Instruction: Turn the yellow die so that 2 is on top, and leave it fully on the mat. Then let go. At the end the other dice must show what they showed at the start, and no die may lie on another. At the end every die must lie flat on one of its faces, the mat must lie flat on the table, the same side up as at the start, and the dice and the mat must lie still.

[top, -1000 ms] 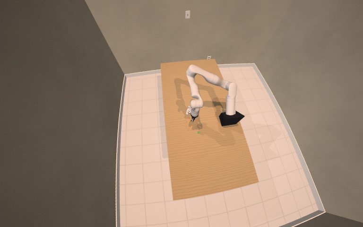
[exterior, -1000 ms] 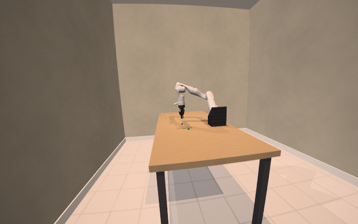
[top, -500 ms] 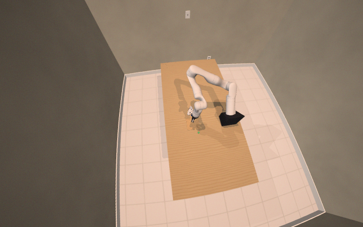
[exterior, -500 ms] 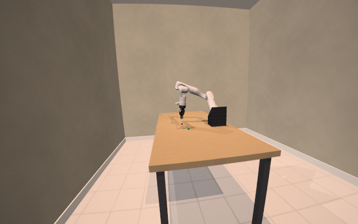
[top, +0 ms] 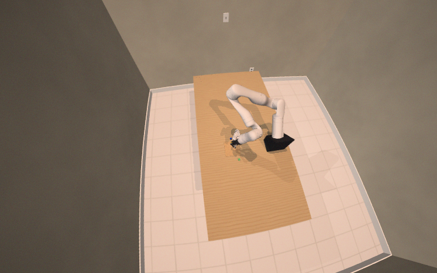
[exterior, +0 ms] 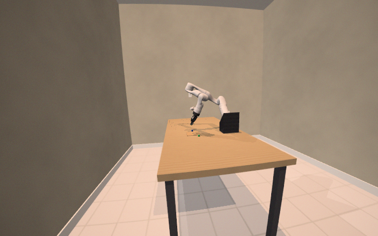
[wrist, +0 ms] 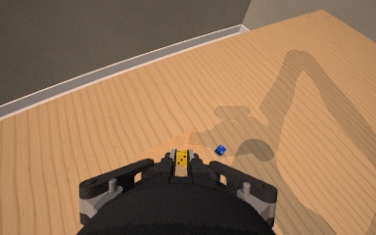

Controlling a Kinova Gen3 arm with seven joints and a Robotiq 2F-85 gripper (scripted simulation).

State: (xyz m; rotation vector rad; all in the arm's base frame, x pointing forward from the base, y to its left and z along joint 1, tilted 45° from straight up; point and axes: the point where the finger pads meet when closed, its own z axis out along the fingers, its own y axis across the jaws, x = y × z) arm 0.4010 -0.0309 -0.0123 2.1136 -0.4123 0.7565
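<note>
The tan mat is 10 mm behind my hand, 10 mm to the left of it and 110 mm below it. The rest, counted from my hand: green die 50 mm behind, 130 mm to the left, 110 mm below; then blue die 10 mm behind, 90 mm to the right, 110 mm below; then yellow die 10 mm ahead, 10 mm below.
</note>
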